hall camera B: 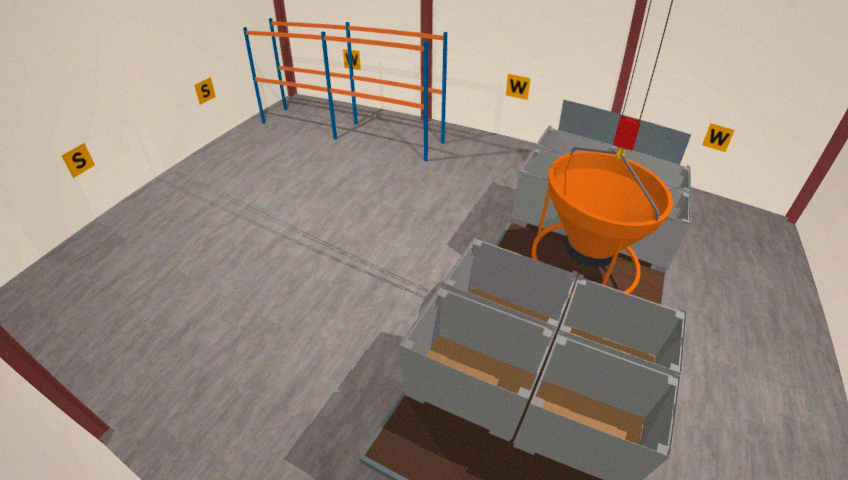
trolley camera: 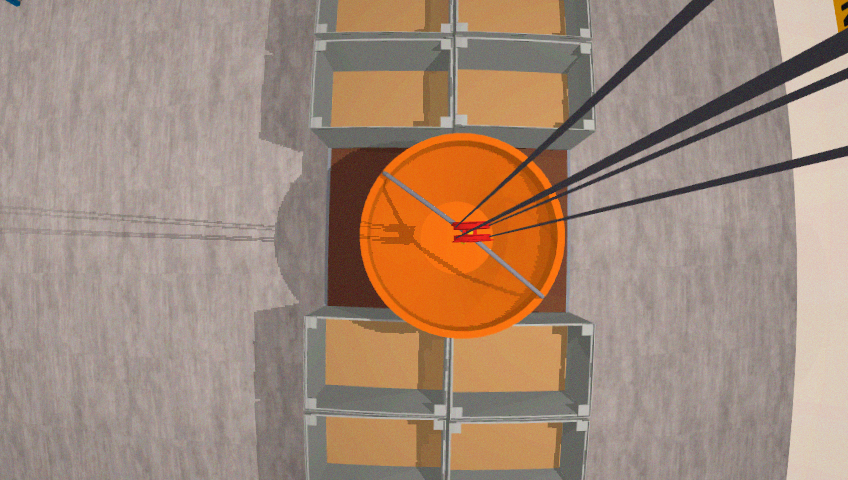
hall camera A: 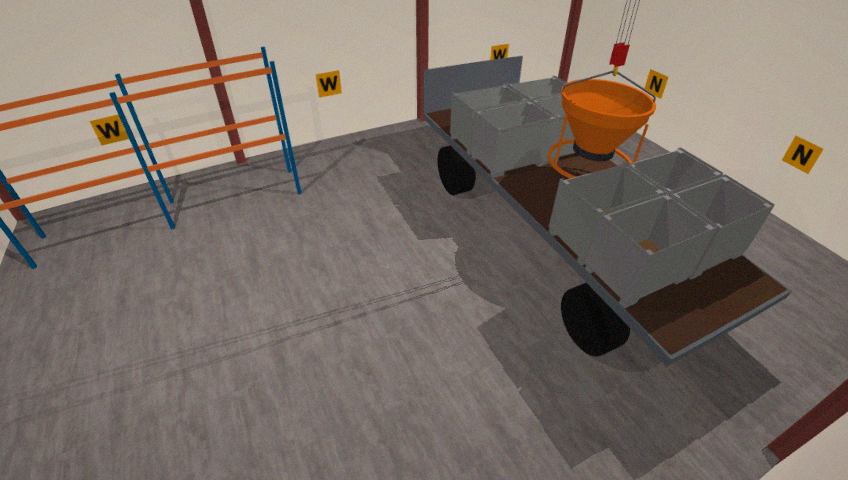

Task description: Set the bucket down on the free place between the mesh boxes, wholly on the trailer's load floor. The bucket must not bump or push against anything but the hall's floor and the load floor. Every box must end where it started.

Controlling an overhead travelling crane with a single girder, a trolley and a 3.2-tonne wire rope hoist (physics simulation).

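Observation:
The orange bucket (hall camera A: 606, 118) (hall camera B: 601, 202) (trolley camera: 464, 297) hangs upright by its bail from my hook (hall camera A: 615, 70) (hall camera B: 620, 153), which is shut on it. Its foot ring is low over the brown load floor (hall camera A: 523, 196) (hall camera B: 648, 285) (trolley camera: 348, 237), between the far mesh boxes (hall camera A: 517, 148) (hall camera B: 529, 202) (trolley camera: 392, 54) and the near mesh boxes (hall camera A: 624, 261) (hall camera B: 464, 380) (trolley camera: 380, 399). The near boxes hide part of the ring, so its remaining height is unclear. In the trolley camera view the rim overlaps the near boxes' edge, and hides the ring. No contact with a box shows.
The trailer's grey headboard (hall camera A: 470, 83) (hall camera B: 624, 130) stands beyond the far boxes. The blue and orange rack (hall camera A: 145, 163) (hall camera B: 426, 107) stands by the west wall. The red hook block (hall camera A: 619, 54) (hall camera B: 626, 132) (trolley camera: 471, 231) hangs above the bucket on ropes.

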